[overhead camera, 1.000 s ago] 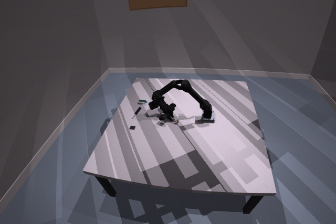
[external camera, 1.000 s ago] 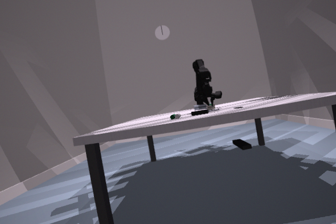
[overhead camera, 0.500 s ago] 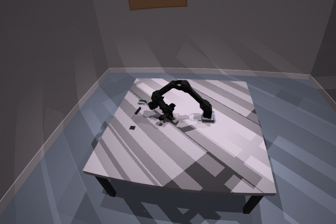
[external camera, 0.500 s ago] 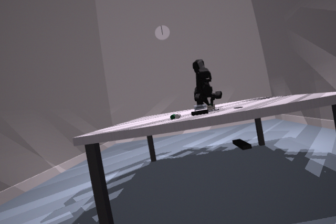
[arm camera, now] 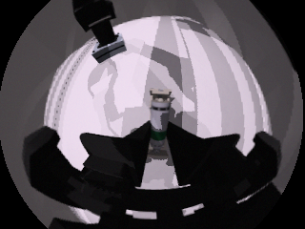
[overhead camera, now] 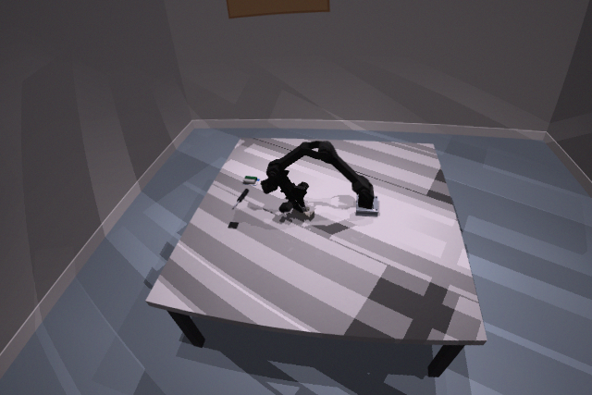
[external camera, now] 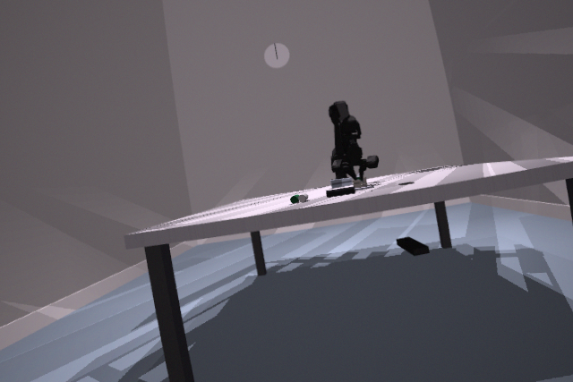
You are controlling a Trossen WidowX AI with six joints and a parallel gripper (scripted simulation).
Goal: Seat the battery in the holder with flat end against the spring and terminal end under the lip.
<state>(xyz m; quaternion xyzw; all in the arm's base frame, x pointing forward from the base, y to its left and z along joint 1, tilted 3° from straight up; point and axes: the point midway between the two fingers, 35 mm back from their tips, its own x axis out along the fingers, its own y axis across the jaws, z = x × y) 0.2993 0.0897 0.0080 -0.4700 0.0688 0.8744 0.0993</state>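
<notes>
The battery is 1 cm above my gripper tip. From my gripper tip the other things lie so: black box (33 cm ahead, 21 cm below, 13 cm to the left); screwdriver (35 cm ahead, 2 cm to the right, 1 cm below).
</notes>
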